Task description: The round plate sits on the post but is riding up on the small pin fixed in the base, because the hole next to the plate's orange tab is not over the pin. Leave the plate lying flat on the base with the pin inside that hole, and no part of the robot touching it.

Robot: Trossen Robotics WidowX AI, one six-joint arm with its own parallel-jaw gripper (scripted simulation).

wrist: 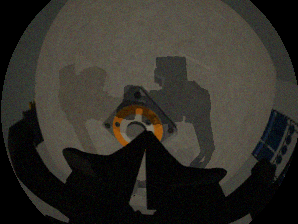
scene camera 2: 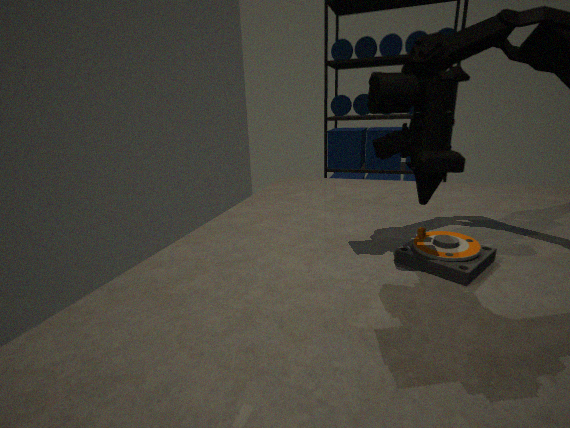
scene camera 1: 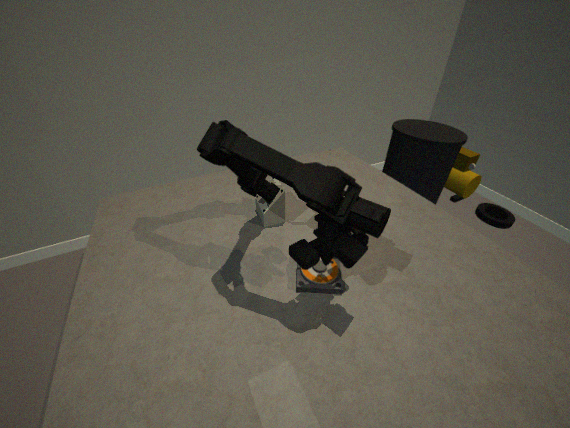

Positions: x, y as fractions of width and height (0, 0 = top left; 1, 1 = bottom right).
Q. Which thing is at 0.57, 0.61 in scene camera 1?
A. My gripper.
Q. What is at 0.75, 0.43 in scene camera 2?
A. My gripper.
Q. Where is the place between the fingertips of my gripper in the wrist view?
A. At 0.49, 0.60
